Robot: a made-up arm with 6 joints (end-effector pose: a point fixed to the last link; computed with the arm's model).
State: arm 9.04 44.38 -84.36 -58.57 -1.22 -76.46
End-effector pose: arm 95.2 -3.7 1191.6 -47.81 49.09 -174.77
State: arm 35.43 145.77 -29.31 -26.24 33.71 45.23
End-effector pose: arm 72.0 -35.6 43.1 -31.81 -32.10 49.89
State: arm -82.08 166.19 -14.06 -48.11 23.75 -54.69
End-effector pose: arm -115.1 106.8 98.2 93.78 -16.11 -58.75
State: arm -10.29 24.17 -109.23 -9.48 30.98 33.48
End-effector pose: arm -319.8 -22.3 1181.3 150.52 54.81 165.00
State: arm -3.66 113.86 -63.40 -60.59 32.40 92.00
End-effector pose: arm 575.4 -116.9 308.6 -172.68 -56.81 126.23
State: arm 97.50 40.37 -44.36 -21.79 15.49 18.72
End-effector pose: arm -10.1 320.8 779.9 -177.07 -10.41 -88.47
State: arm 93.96 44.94 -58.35 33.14 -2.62 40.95
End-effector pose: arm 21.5 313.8 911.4 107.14 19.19 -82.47
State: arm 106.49 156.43 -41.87 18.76 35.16 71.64
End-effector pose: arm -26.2 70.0 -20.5 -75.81 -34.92 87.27
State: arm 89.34 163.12 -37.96 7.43 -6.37 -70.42
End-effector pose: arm 70.3 75.1 -79.7 52.30 -63.39 101.18
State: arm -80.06 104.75 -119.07 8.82 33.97 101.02
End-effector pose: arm 68.8 -707.1 920.9 69.27 -12.56 109.83
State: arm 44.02 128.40 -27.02 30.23 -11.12 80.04
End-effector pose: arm 206.4 93.0 60.6 80.25 -84.98 -145.97
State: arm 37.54 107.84 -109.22 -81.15 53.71 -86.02
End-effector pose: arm 593.4 306.0 877.2 -14.35 1.54 163.38
